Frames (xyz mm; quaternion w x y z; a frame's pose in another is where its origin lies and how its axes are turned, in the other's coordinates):
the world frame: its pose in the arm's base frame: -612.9 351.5 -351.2 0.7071 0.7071 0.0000 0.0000
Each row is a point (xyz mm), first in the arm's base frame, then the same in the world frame.
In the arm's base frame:
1: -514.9 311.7 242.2
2: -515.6 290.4 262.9
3: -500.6 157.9 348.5
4: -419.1 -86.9 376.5
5: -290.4 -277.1 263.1
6: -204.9 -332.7 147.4
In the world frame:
1: 98.0 593.4 39.8
2: 97.3 614.1 61.1
3: 112.3 699.7 193.6
4: 193.8 727.7 438.4
5: 322.5 614.3 628.6
6: 408.0 498.6 684.2

